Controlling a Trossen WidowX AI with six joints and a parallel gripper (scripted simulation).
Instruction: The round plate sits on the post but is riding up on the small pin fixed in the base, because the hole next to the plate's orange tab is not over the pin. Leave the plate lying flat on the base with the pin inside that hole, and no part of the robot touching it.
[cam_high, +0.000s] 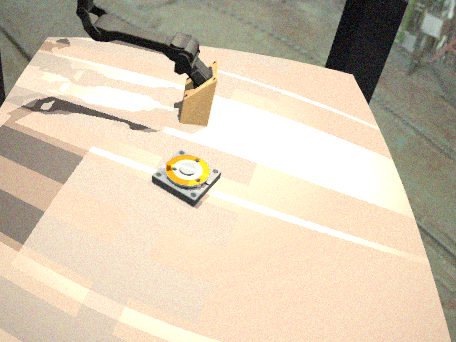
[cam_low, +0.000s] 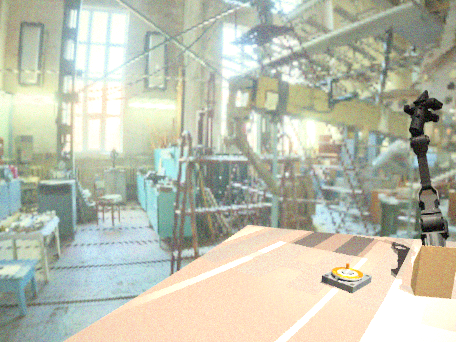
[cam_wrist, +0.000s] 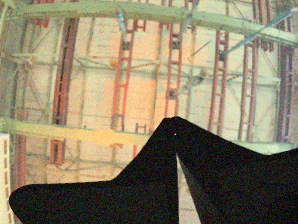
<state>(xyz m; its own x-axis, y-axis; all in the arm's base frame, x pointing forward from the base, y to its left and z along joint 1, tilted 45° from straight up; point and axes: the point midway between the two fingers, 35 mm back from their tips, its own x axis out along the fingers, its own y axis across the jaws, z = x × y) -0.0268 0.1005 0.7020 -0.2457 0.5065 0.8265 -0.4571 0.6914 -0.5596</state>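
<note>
The round plate lies 350 mm ahead of my gripper tip, 380 mm to the left of it and 690 mm below it. Also, from my gripper tip: base (350 mm ahead, 400 mm to the left, 700 mm below).
</note>
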